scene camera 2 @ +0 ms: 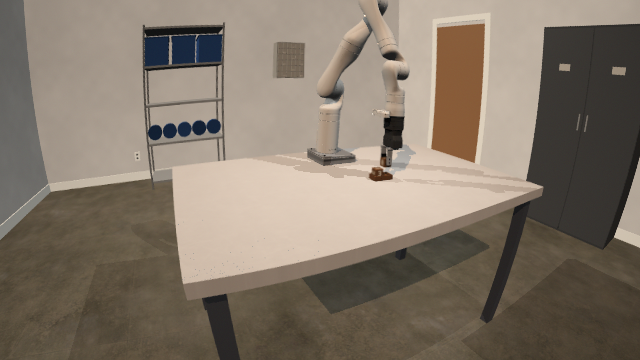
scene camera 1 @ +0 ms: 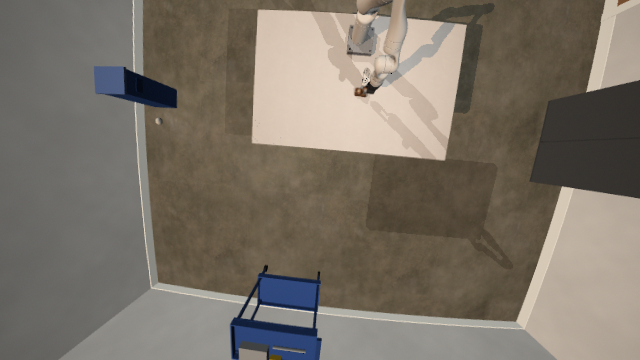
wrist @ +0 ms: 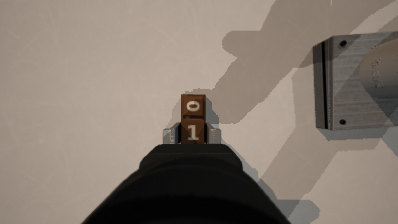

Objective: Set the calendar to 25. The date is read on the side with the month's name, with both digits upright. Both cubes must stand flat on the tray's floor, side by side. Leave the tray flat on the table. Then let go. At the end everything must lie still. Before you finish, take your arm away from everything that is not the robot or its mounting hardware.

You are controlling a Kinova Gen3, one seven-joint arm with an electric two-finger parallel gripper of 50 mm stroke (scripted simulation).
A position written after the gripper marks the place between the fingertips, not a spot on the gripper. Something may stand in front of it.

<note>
In view: the gripper point(scene camera 2: 385, 163).
The gripper is seen too in the wrist view point(wrist: 193, 129).
</note>
